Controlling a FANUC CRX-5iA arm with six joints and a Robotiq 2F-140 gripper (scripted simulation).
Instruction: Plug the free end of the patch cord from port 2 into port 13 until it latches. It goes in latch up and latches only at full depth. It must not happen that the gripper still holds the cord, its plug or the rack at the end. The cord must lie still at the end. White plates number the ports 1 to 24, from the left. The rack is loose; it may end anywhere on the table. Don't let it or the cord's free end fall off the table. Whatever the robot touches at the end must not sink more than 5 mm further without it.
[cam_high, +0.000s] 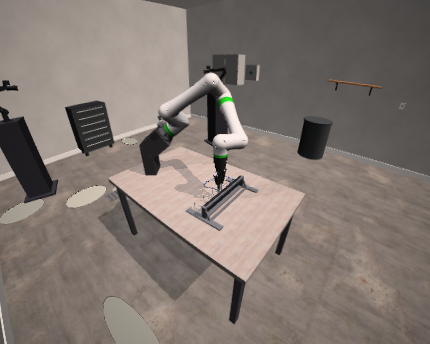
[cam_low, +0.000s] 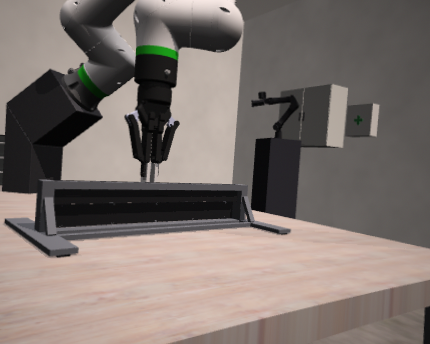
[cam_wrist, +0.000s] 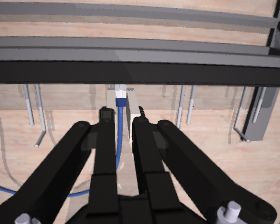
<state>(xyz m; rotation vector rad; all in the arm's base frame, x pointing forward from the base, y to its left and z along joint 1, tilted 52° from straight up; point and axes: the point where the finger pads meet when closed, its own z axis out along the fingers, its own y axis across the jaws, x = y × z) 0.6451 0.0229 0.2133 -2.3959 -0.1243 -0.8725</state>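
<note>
Right now the pale plug is 1 cm ahead of my hand and 3 cm below it.
</note>
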